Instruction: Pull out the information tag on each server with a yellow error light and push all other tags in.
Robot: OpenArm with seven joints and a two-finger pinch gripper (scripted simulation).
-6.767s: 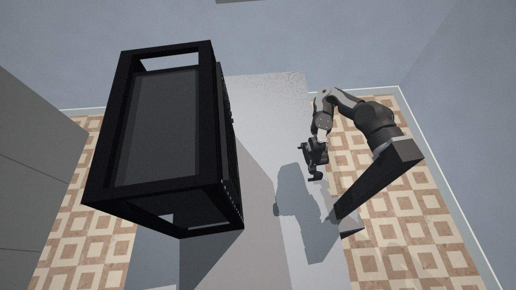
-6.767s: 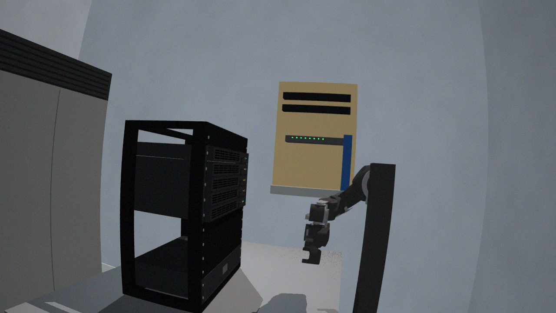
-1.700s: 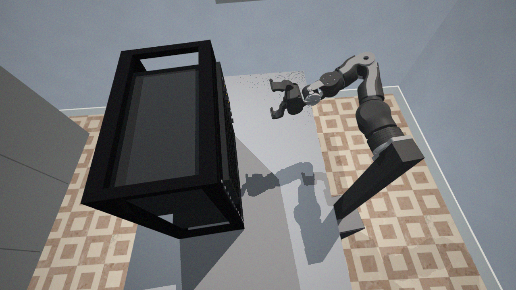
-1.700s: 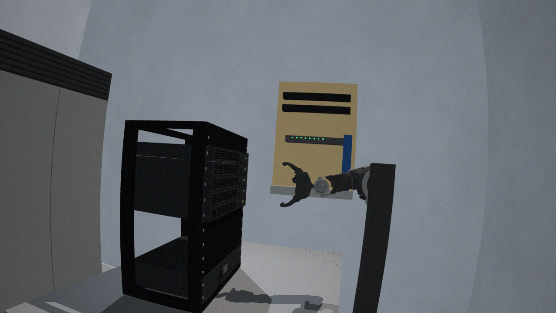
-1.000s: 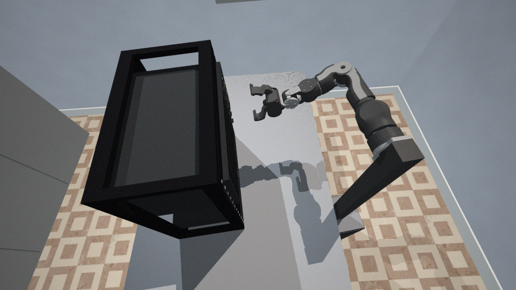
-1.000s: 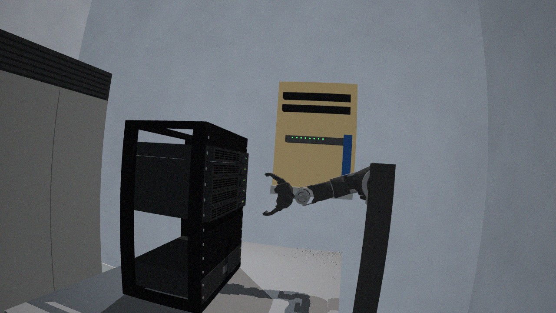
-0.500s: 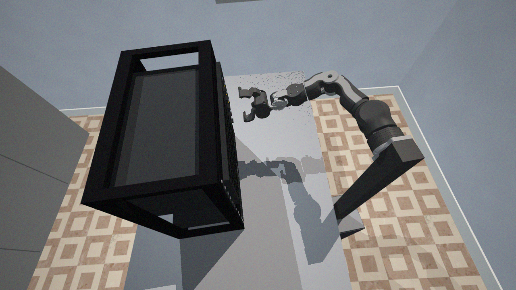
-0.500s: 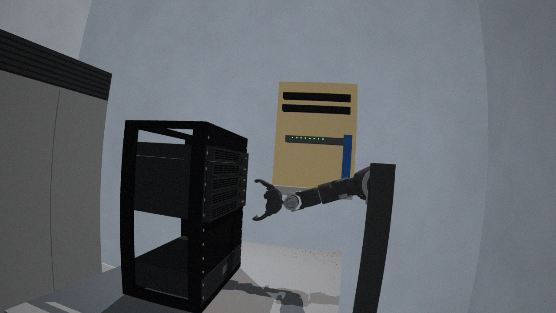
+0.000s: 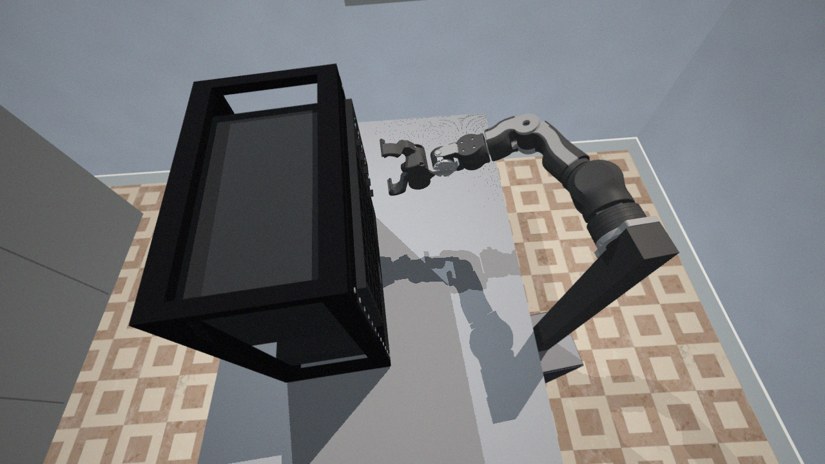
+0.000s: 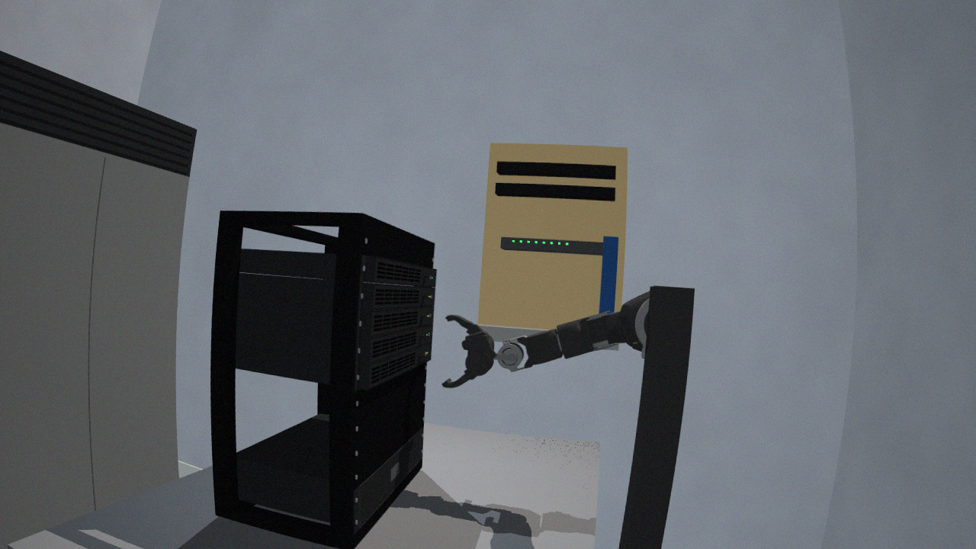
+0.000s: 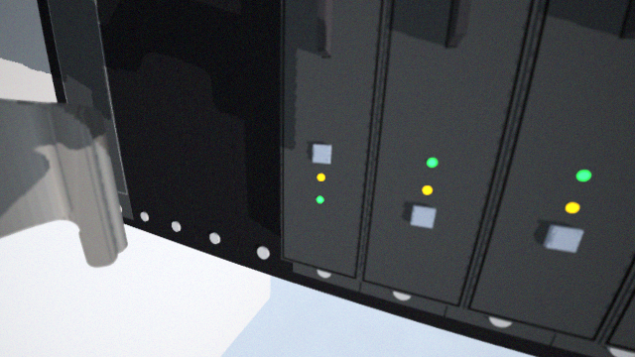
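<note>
My hand is 80 mm below the grey locate button, 30 mm short of it and 10 mm to the left of it.
</note>
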